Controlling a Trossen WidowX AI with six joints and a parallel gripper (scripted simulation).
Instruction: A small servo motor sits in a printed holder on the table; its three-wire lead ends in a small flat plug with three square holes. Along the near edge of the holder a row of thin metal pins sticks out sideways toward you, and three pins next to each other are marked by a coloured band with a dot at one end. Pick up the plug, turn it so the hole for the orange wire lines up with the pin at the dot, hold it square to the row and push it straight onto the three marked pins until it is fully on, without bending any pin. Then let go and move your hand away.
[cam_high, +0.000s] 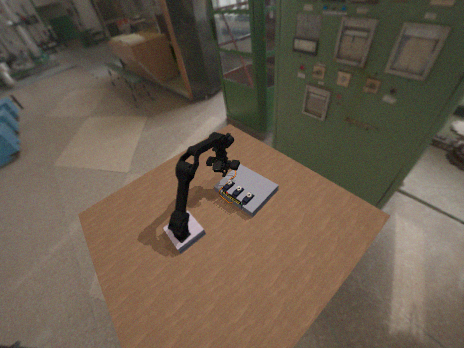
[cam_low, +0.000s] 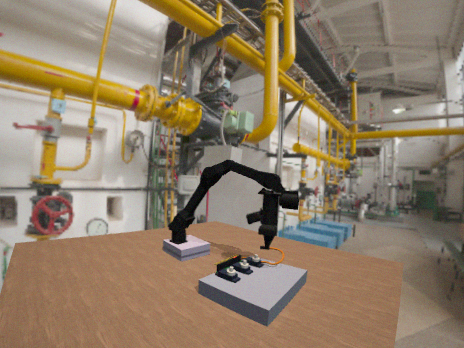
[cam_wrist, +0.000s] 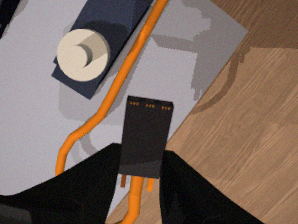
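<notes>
Right now my gripper tip is 9 cm to the left of the red band, 8 cm past it and 3 cm above it. Round my gripper tip: grey holder (13 cm to the right, 8 cm below, 7 cm ahead).
</notes>
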